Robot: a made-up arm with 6 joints. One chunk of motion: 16 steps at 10 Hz.
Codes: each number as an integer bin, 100 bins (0 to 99) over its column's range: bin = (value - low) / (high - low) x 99, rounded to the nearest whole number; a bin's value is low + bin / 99 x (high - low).
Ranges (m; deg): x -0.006..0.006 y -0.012..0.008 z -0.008..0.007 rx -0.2..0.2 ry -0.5..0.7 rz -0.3..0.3
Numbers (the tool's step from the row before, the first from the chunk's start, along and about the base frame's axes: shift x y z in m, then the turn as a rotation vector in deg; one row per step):
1: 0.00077 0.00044 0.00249 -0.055 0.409 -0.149
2: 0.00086 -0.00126 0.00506 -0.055 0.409 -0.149
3: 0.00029 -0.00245 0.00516 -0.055 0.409 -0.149
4: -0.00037 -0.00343 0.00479 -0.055 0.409 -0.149
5: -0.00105 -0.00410 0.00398 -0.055 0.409 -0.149
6: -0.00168 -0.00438 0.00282 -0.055 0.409 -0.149
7: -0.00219 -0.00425 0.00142 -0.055 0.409 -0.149
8: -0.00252 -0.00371 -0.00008 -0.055 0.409 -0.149
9: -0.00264 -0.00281 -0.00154 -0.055 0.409 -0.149
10: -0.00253 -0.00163 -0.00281 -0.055 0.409 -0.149
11: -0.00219 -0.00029 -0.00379 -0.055 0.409 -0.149
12: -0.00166 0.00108 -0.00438 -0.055 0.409 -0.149
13: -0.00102 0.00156 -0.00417 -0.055 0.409 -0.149
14: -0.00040 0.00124 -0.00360 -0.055 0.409 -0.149
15: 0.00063 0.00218 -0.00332 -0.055 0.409 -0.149
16: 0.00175 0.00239 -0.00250 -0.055 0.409 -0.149
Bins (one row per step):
1: 56 62 69 36 75 25
2: 57 53 86 36 75 25
3: 52 47 87 36 75 25
4: 46 42 84 36 75 25
5: 41 39 79 36 75 25
6: 36 38 71 36 75 25
7: 31 38 62 36 75 25
8: 29 41 52 36 75 25
9: 28 45 43 36 75 25
10: 29 51 34 36 75 25
11: 31 58 28 36 75 25
12: 36 65 24 36 75 25
13: 41 67 25 36 75 25
14: 46 66 29 36 75 25
15: 55 70 31 36 75 25
16: 64 71 36 36 75 25

